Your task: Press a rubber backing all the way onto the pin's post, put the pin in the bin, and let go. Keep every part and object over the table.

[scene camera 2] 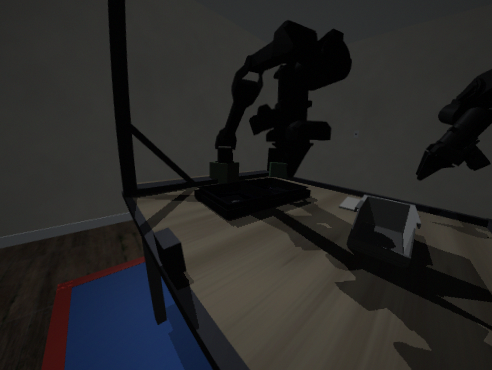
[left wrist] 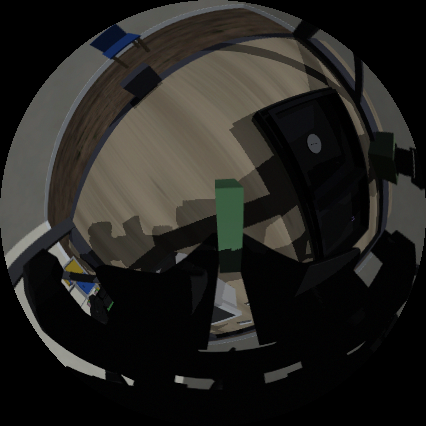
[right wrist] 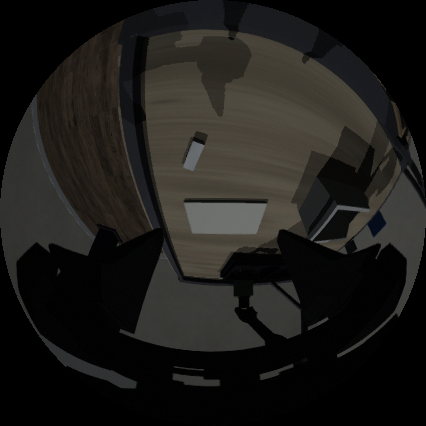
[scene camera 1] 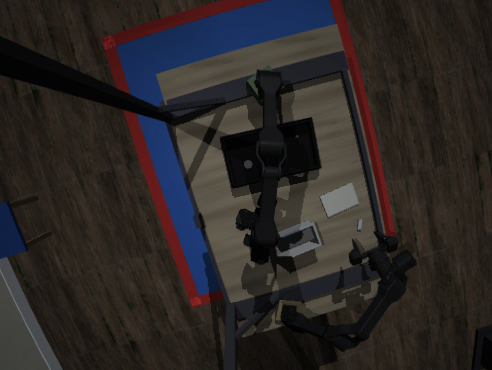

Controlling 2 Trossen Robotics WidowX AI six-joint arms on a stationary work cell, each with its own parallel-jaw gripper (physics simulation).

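Pixels of known places: left gripper, fingertip midpoint: (scene camera 2: 288, 176) (left wrist: 226, 237); right gripper, fingertip midpoint: (scene camera 2: 417, 177) (left wrist: 242, 348) (right wrist: 222, 235) (scene camera 1: 363, 235); left arm's base, origin of the base link: (scene camera 2: 224, 162) (right wrist: 243, 296) (scene camera 1: 265, 83); right arm's base, origin of the base link: (scene camera 1: 288, 311).
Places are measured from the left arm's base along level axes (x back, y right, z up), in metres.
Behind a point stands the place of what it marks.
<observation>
A round grey disc (scene camera 1: 248, 164) @[y 0.227, x -0.211, z -0.086 m] (left wrist: 314, 143) @[y 0.227, x -0.210, z -0.087 m], perhaps the pin, lies in a black tray (scene camera 1: 226, 162) @[y 0.293, x -0.151, z -0.069 m] (scene camera 2: 225, 210) @[y 0.335, x -0.239, z -0.070 m] (left wrist: 290, 167) @[y 0.252, x -0.285, z -0.071 m]. A tiny purple dot (scene camera 1: 297, 136) @[y 0.000, x -0.236, z -0.082 m] (left wrist: 353, 218) @[y 0.002, x -0.234, z -0.081 m] shows in the tray's other part; I cannot tell whether it is a backing. The white-rimmed bin (scene camera 1: 318, 235) @[y 0.167, x -0.605, z -0.017 m] (scene camera 2: 410, 225) @[y 0.270, x -0.617, z -0.036 m] (left wrist: 227, 292) @[y 0.188, x -0.546, z -0.066 m] stands on the table, its inside dark. My left gripper (scene camera 2: 285, 162) (left wrist: 226, 237) @[y 0.311, x -0.381, z 0.031 m] is shut on an upright green block (scene camera 2: 278, 169) @[y 0.330, x -0.363, z 0.047 m] (left wrist: 229, 210) @[y 0.328, x -0.355, z 0.059 m], above the table, left of the bin in scene camera 1. My right gripper (scene camera 1: 366, 237) @[y 0.024, x -0.696, z 0.031 m] (right wrist: 222, 235) @[y 0.024, x -0.696, z 0.031 m] is open and empty, high above the table.
A pale flat slab (scene camera 1: 340, 200) @[y 0.000, x -0.567, z -0.088 m] (scene camera 2: 351, 203) @[y 0.007, x -0.540, z -0.088 m] (right wrist: 227, 218) @[y 0.008, x -0.568, z -0.088 m] and a small white block (scene camera 1: 360, 225) @[y -0.012, x -0.715, z -0.084 m] (right wrist: 194, 155) @[y -0.009, x -0.712, z -0.085 m] lie near a raised table edge. The left arm stands on a green riser (scene camera 2: 224, 172) @[y 0.050, x -0.034, z -0.038 m] (left wrist: 382, 155) @[y 0.048, x -0.049, z -0.035 m] behind the tray. A dark box (scene camera 2: 170, 255) @[y 0.540, x -0.293, z -0.050 m] (left wrist: 142, 82) @[y 0.515, x -0.276, z -0.059 m] sits at another edge.
</observation>
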